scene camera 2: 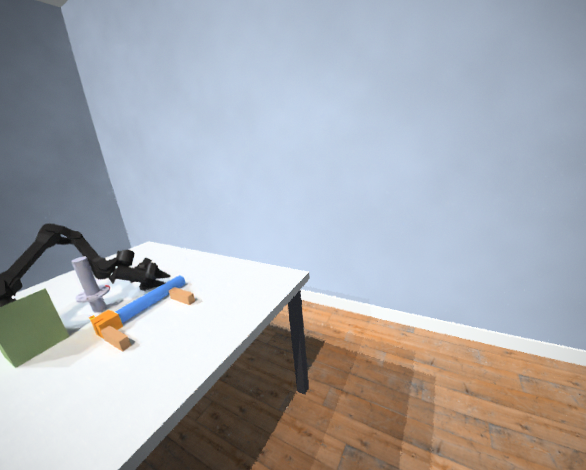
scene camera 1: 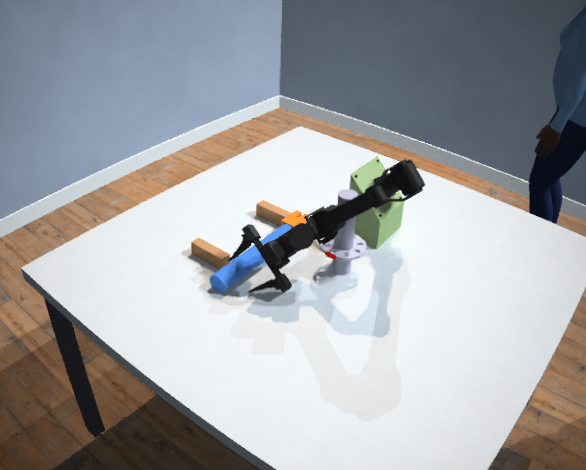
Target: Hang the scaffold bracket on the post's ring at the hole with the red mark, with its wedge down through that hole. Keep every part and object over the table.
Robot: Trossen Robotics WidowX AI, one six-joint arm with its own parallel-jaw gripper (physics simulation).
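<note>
The scaffold bracket, a blue tube point(scene camera 1: 245, 261) point(scene camera 2: 150, 301) with an orange head point(scene camera 1: 295, 219) point(scene camera 2: 109, 321), lies across two wooden blocks. A small yellow piece, perhaps the wedge, shows at the head point(scene camera 2: 92, 318) in scene camera 2; the arm partly hides the head in scene camera 1. The grey post point(scene camera 1: 347, 200) point(scene camera 2: 84, 275) stands upright beside it, with a holed ring point(scene camera 1: 345, 257) point(scene camera 2: 84, 298) low on it. The red mark point(scene camera 1: 330, 255) point(scene camera 2: 107, 287) is on the ring's rim. My gripper point(scene camera 1: 240, 276) point(scene camera 2: 166, 281) is open and empty, its fingers apart over the tube near its free end.
The wooden blocks point(scene camera 1: 210, 252) point(scene camera 1: 274, 212) point(scene camera 2: 181, 296) point(scene camera 2: 116, 338) lie under the bracket. A green slanted block point(scene camera 1: 377, 227) point(scene camera 2: 32, 327) stands near the post, on the orange head's side. The arm reaches past the post. A person point(scene camera 1: 567, 95) stands beyond the table.
</note>
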